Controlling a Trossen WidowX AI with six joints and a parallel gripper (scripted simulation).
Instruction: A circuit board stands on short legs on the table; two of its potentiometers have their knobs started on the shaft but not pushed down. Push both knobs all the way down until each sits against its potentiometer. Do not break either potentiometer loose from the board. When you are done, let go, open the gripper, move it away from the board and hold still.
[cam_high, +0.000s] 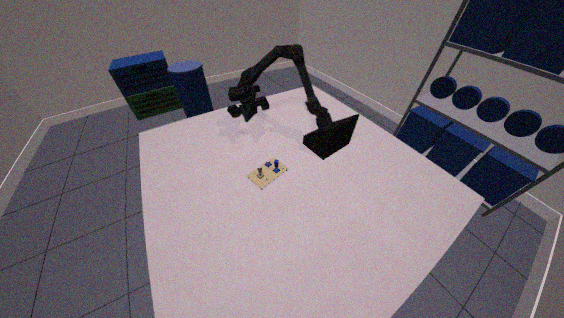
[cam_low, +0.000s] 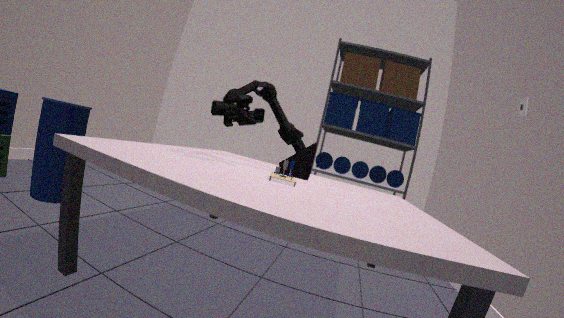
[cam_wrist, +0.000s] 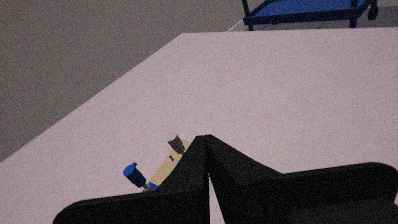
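Now: the blue knob 17 cm to the left of my gripper tip, 13 cm below it and 7 cm behind it. From my gripper tip the other things lie so: grey knob (17 cm to the left, 13 cm below, 1 cm ahead).
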